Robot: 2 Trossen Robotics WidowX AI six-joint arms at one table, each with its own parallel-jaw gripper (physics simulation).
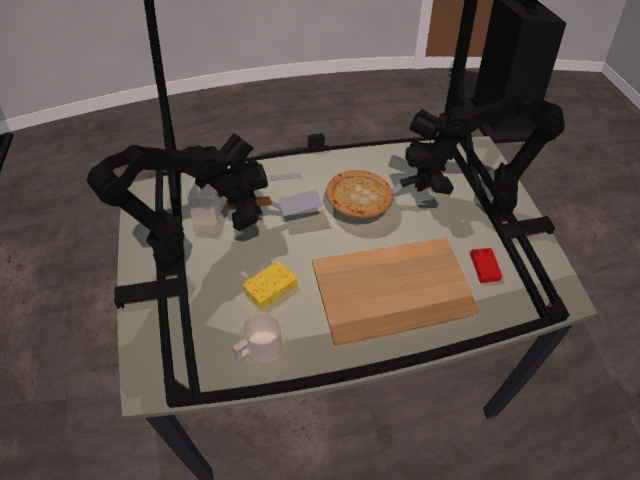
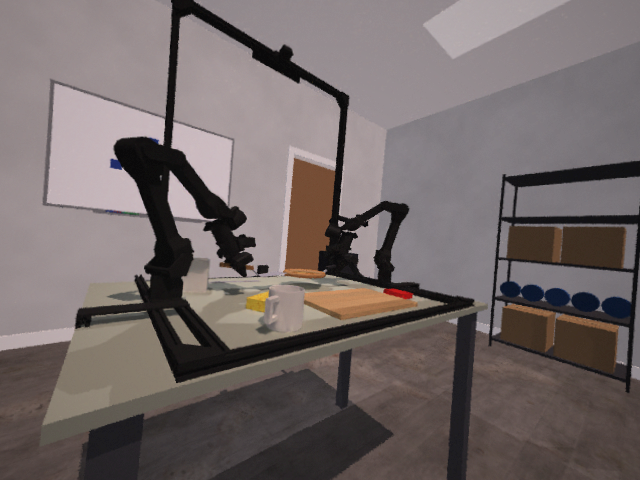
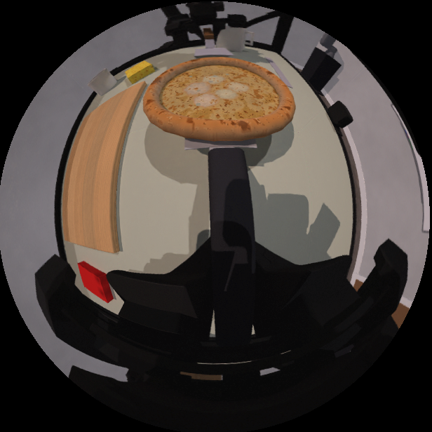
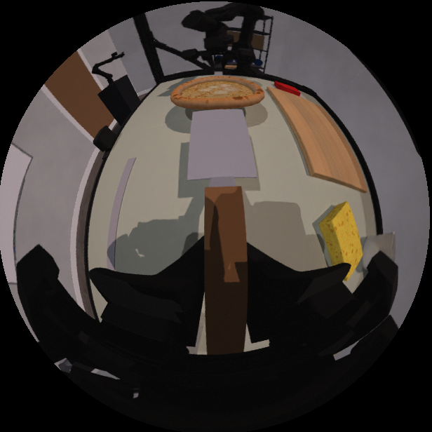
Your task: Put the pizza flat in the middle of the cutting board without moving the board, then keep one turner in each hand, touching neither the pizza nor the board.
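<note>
The pizza (image 1: 359, 194) (image 2: 305, 273) (image 3: 220, 100) (image 4: 217, 94) is face up and roughly level, raised above the table on the blade of the black-handled turner (image 1: 409, 181) (image 3: 227, 185); most of that blade is hidden beneath it. My left gripper (image 1: 426, 179) (image 3: 226, 236) is shut on that turner's handle. My right gripper (image 1: 247, 202) (image 4: 219, 240) is shut on the handle of the brown-handled turner (image 1: 299, 203) (image 4: 222, 145). Its blade is above the table, close to the pizza's rim; contact is unclear. The wooden cutting board (image 1: 392, 289) (image 2: 359, 301) (image 3: 100, 170) (image 4: 320, 137) lies in front, apart from both.
A yellow sponge (image 1: 269, 284) (image 4: 341, 240) and a white mug (image 1: 262, 338) (image 2: 287, 308) are left of the board. A red block (image 1: 485, 265) (image 3: 95, 281) is at its right. A whitish carton (image 1: 205, 209) stands behind my right gripper. A pale strip (image 1: 284, 176) lies at the back.
</note>
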